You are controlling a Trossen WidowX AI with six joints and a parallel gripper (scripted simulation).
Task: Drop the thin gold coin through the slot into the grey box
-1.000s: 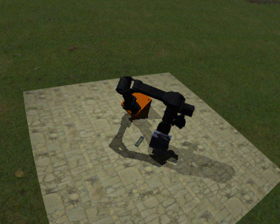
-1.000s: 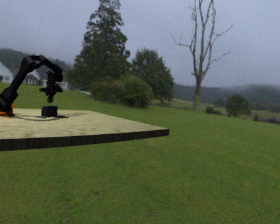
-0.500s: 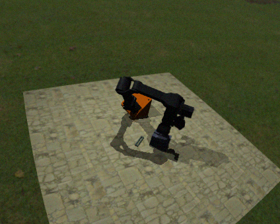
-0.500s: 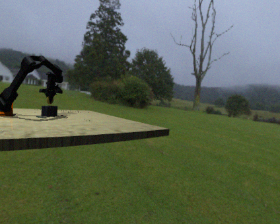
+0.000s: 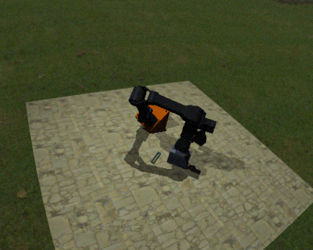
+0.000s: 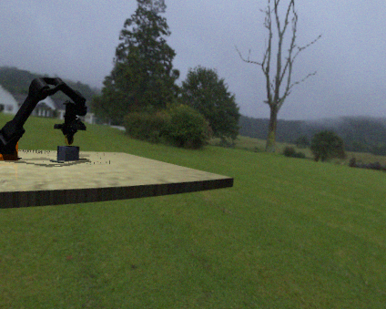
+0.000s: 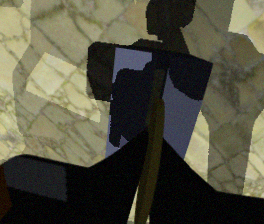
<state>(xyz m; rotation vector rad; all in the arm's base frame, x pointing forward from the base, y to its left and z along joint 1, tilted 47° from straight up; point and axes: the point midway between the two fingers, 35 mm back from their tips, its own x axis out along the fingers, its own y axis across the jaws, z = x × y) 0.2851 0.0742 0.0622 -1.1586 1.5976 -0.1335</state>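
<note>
The gold coin lies 2 cm above my gripper tip.
</note>
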